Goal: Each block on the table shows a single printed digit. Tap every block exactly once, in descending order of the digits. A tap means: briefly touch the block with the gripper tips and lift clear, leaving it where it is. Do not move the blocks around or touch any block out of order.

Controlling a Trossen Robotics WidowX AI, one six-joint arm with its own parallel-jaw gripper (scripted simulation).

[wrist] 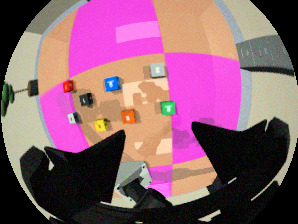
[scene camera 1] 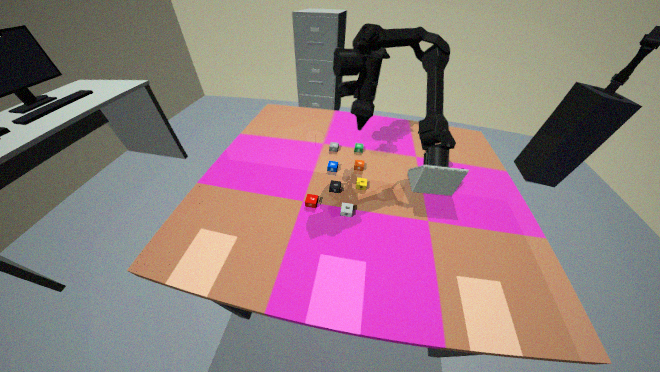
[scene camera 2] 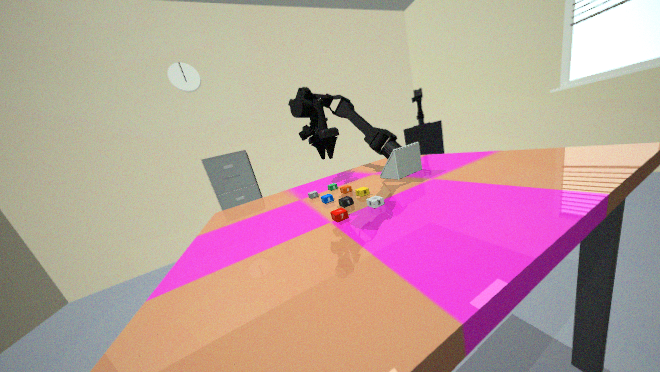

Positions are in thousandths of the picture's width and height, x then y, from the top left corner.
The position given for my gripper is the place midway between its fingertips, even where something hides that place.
Labels:
my gripper: wrist 535, 578; scene camera 1 546, 332; scene camera 2 496, 429

